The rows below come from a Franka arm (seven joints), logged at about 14 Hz.
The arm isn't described. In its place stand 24 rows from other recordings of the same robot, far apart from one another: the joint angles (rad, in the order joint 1, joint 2, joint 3, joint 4, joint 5, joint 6, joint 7), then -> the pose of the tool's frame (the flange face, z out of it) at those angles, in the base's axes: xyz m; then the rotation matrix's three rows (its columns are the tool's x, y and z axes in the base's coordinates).
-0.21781, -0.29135, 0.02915, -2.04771, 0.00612, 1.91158, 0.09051 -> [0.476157 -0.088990 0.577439], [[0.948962 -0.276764 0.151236], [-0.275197 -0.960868 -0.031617], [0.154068 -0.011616 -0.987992]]
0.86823, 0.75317, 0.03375, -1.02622, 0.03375, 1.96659, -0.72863 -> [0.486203 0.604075 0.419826], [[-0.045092 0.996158 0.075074], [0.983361 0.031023 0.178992], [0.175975 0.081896 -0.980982]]
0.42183, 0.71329, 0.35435, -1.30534, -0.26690, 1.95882, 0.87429 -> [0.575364 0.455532 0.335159], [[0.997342 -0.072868 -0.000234], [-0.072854 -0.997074 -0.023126], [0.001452 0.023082 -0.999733]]
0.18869, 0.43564, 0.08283, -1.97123, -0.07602, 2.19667, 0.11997 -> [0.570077 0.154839 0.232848], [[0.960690 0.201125 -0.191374], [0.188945 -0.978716 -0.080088], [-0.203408 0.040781 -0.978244]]
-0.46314, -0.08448, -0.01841, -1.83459, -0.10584, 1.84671, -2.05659 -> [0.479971 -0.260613 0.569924], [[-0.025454 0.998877 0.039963], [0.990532 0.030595 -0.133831], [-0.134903 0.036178 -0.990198]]
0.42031, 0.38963, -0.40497, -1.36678, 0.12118, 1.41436, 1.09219 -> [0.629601 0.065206 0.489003], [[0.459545 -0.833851 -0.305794], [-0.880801 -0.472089 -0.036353], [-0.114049 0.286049 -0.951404]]
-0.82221, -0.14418, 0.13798, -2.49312, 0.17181, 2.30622, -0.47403 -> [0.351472 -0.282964 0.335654], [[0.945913 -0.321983 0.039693], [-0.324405 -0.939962 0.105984], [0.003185 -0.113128 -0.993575]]
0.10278, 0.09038, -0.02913, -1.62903, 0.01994, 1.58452, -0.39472 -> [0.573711 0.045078 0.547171], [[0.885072 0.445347 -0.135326], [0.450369 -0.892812 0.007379], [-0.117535 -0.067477 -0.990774]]
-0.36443, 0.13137, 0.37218, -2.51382, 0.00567, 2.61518, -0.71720 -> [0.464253 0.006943 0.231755], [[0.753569 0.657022 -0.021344], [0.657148 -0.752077 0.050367], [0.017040 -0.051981 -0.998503]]
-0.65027, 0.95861, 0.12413, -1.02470, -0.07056, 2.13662, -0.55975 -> [0.666402 -0.432486 0.279352], [[0.988100 0.002096 0.153802], [0.010195 -0.998601 -0.051889], [0.153478 0.052839 -0.986738]]
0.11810, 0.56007, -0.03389, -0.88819, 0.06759, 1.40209, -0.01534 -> [0.687802 0.074174 0.575029], [[0.992362 0.112630 -0.050328], [0.114881 -0.992390 0.044312], [-0.044954 -0.049755 -0.997749]]
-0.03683, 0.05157, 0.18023, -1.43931, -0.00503, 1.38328, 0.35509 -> [0.545471 0.075130 0.641829], [[0.972197 -0.208758 -0.106080], [-0.211077 -0.977408 -0.011002], [-0.101387 0.033087 -0.994297]]
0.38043, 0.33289, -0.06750, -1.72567, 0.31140, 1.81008, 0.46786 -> [0.580902 0.218119 0.375649], [[0.912494 -0.279668 -0.298565], [-0.228961 -0.953948 0.193804], [-0.339016 -0.108485 -0.934505]]
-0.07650, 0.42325, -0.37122, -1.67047, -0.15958, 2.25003, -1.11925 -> [0.624636 -0.272166 0.392832], [[0.699110 0.712374 0.061381], [0.689856 -0.649451 -0.319861], [-0.187997 0.265962 -0.945474]]
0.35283, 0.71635, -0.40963, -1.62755, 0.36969, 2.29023, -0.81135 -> [0.690775 0.005183 0.228344], [[0.822793 0.567903 0.022301], [0.567795 -0.823089 0.011538], [0.024908 0.003169 -0.999685]]
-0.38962, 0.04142, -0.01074, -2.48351, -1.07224, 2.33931, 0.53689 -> [0.416692 -0.191412 0.263113], [[0.990200 -0.038258 -0.134317], [-0.115046 -0.768703 -0.629174], [-0.079179 0.638460 -0.765571]]
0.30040, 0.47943, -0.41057, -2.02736, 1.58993, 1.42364, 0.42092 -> [0.565448 0.068254 0.257344], [[0.238771 -0.971042 -0.008150], [-0.053921 -0.021638 0.998311], [-0.969578 -0.237928 -0.057526]]
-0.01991, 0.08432, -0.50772, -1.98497, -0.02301, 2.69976, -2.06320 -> [0.538229 -0.303667 0.501622], [[0.095101 0.863213 0.495802], [0.937066 0.090458 -0.337232], [-0.335952 0.496670 -0.800284]]
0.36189, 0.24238, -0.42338, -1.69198, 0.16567, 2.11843, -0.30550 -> [0.647788 -0.010201 0.483948], [[0.958910 0.191603 0.209236], [0.188660 -0.981449 0.034131], [0.211895 0.006746 -0.977269]]
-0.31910, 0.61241, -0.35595, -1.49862, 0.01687, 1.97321, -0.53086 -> [0.566264 -0.401354 0.320251], [[0.976789 -0.091177 -0.193830], [-0.109942 -0.990004 -0.088348], [-0.183837 0.107607 -0.977049]]
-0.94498, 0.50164, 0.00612, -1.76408, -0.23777, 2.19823, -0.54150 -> [0.378989 -0.532173 0.275925], [[0.953762 -0.238588 -0.182793], [-0.254385 -0.964699 -0.068149], [-0.160081 0.111498 -0.980787]]
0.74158, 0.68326, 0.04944, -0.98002, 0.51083, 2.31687, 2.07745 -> [0.558731 0.556348 0.544276], [[0.109130 -0.979204 0.171025], [-0.708191 0.044144 0.704640], [-0.697536 -0.198016 -0.688646]]
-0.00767, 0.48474, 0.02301, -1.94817, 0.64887, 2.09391, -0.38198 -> [0.587305 0.038190 0.212963], [[0.974307 -0.092107 -0.205529], [0.031628 -0.847557 0.529761], [-0.222992 -0.522651 -0.822867]]
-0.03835, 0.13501, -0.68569, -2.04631, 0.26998, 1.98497, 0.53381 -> [0.428542 -0.348228 0.377342], [[0.179766 -0.983701 -0.004178], [-0.959775 -0.176322 0.218501], [-0.215677 -0.035269 -0.975828]]
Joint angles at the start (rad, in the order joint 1, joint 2, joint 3, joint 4, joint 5, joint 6, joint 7):
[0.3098 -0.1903 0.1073 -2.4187 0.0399 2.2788 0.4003]
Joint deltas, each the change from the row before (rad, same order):
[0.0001 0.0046 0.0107 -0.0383 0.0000 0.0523 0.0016]
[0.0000 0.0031 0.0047 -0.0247 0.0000 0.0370 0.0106]
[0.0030 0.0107 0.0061 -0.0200 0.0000 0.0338 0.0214]
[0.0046 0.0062 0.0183 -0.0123 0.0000 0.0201 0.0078]
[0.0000 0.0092 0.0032 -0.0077 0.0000 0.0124 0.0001]
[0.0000 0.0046 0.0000 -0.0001 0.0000 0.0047 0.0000]
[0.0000 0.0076 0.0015 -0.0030 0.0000 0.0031 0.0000]
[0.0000 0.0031 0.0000 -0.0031 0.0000 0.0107 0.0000]
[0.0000 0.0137 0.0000 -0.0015 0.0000 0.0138 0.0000]
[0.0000 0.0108 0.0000 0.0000 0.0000 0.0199 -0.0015]
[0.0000 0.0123 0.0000 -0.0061 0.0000 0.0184 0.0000]
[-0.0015 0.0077 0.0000 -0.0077 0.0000 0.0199 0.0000]
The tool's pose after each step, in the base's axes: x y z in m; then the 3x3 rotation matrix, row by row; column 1 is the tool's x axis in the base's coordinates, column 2 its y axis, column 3 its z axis. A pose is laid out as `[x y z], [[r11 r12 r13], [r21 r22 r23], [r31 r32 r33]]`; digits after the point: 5 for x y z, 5 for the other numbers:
[0.42173 0.19299 0.37220], [[0.99872 -0.00124 0.05064], [-0.00280 -0.99952 0.03089], [0.05058 -0.03099 -0.99824]]
[0.41795 0.19323 0.36340], [[0.99820 -0.00776 0.05939], [-0.00976 -0.99939 0.03355], [0.05910 -0.03407 -0.99767]]
[0.41421 0.19571 0.35301], [[0.99785 -0.02070 0.06214], [-0.02289 -0.99913 0.03474], [0.06137 -0.03608 -0.99746]]
[0.40825 0.20416 0.34666], [[0.99795 -0.00617 0.06368], [-0.00836 -0.99938 0.03419], [0.06343 -0.03466 -0.99738]]
[0.40670 0.20485 0.34039], [[0.99823 -0.00349 0.05937], [-0.00545 -0.99945 0.03281], [0.05922 -0.03307 -0.99770]]
[0.40713 0.20504 0.33872], [[0.99824 -0.00353 0.05917], [-0.00550 -0.99943 0.03331], [0.05902 -0.03358 -0.99769]]
[0.40628 0.20533 0.33432], [[0.99864 -0.00235 0.05212], [-0.00396 -0.99952 0.03078], [0.05202 -0.03094 -0.99817]]
[0.40639 0.20531 0.33264], [[0.99842 -0.00235 0.05609], [-0.00421 -0.99945 0.03295], [0.05598 -0.03313 -0.99788]]
[0.40718 0.20565 0.32715], [[0.99852 -0.00254 0.05424], [-0.00438 -0.99942 0.03385], [0.05412 -0.03404 -0.99795]]
[0.40893 0.20646 0.32416], [[0.99808 -0.00093 0.06198], [-0.00334 -0.99924 0.03890], [0.06190 -0.03904 -0.99732]]
[0.40866 0.20622 0.31784], [[0.99810 -0.00122 0.06153], [-0.00369 -0.99919 0.04010], [0.06143 -0.04025 -0.99730]]
[0.40834 0.20517 0.31314], [[0.99785 -0.00289 0.06543], [-0.00568 -0.99908 0.04253], [0.06524 -0.04281 -0.99695]]

